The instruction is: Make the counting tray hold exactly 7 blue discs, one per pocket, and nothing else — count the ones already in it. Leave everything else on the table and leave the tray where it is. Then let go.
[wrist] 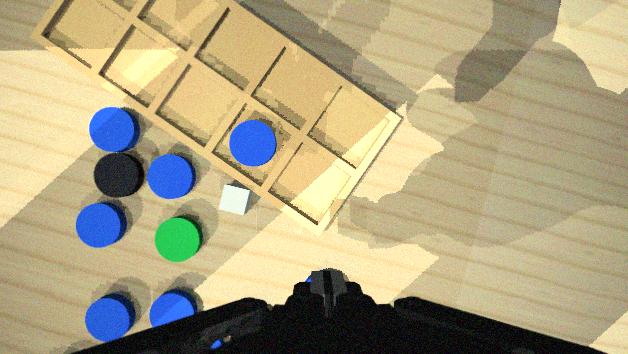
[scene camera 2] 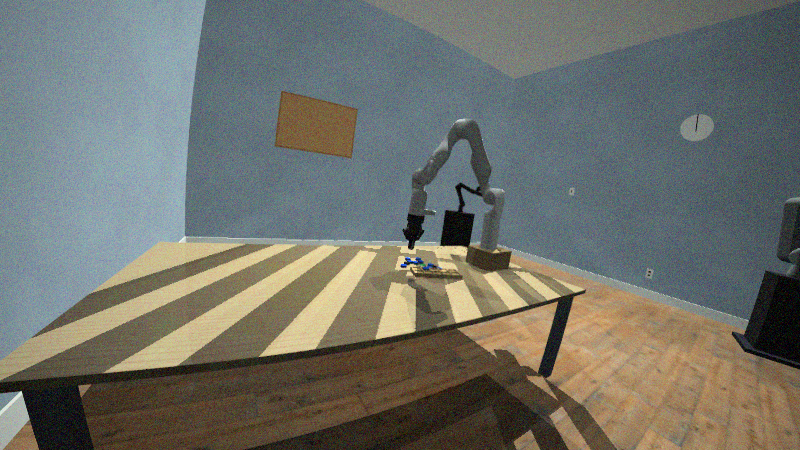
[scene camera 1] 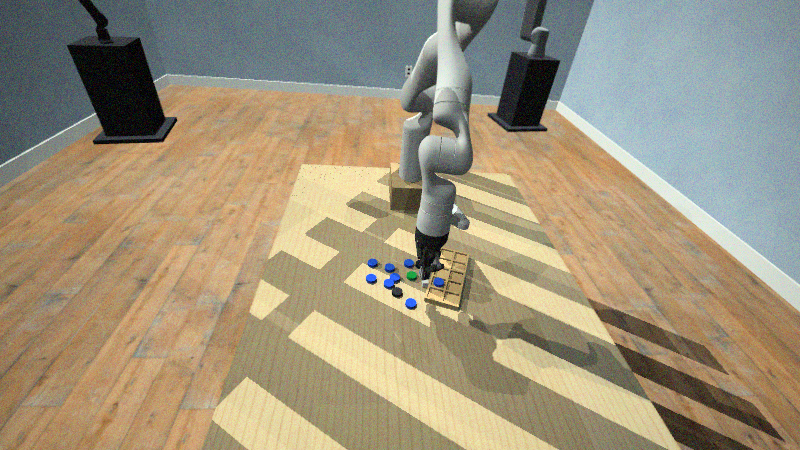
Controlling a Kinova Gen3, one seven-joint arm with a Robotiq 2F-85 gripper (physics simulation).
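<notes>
The wooden counting tray (wrist: 303, 220) (scene camera 1: 445, 304) (scene camera 2: 441, 274) lies at an angle on the table. One blue disc (wrist: 252, 142) (scene camera 1: 438, 281) sits in a pocket; the other pockets in view are empty. Several loose blue discs (wrist: 171, 175) (scene camera 1: 371, 278) (scene camera 2: 413, 261), a black disc (wrist: 118, 174) (scene camera 1: 396, 292), a green disc (wrist: 177, 239) (scene camera 1: 412, 275) and a small white cube (wrist: 234, 199) lie beside the tray. My gripper (wrist: 326, 293) (scene camera 1: 423, 277) (scene camera 2: 411, 245) is shut with nothing between its fingers, a little above the table near the tray's long side. A sliver of blue shows beside the fingertips.
The arm's wooden base block (scene camera 1: 404, 195) (scene camera 2: 487, 257) stands on the table behind the tray. Black pedestals (scene camera 1: 120, 84) (scene camera 1: 525, 89) stand on the floor at the back of the room. Striped shadows cross the table.
</notes>
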